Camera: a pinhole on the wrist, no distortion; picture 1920 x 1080 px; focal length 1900.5 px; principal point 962.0 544.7 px. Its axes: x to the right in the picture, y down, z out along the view. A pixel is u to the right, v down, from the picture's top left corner.
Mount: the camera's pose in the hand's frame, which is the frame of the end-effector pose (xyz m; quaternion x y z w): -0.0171 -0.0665 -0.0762 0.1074 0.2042 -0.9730 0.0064
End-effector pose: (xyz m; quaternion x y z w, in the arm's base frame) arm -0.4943 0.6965 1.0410 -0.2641 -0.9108 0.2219 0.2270
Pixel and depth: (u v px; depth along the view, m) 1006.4 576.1 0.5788
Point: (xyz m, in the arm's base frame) -0.7280 0.2533 0.8102
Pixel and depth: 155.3 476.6 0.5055
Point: -0.8857 0.4287 0.8603
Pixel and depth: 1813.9 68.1 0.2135
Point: -0.4740 0.4961 0.9542
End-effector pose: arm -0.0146 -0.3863 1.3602 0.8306 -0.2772 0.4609 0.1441
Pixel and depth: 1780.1 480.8 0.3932
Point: 0.1639 -0.2551 1.0095
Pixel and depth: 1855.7 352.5 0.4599
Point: 0.1778 -0.2703 0.9238
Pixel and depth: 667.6 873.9 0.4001
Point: 0.3266 -0.2723 1.1927
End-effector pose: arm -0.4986 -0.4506 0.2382 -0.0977 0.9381 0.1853 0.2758
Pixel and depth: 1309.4 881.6 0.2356
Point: -0.3026 -0.5785 0.1539
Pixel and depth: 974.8 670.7 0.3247
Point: -0.2679 -0.5581 0.0622
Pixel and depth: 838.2 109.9 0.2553
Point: -0.3326 -0.4795 0.0967
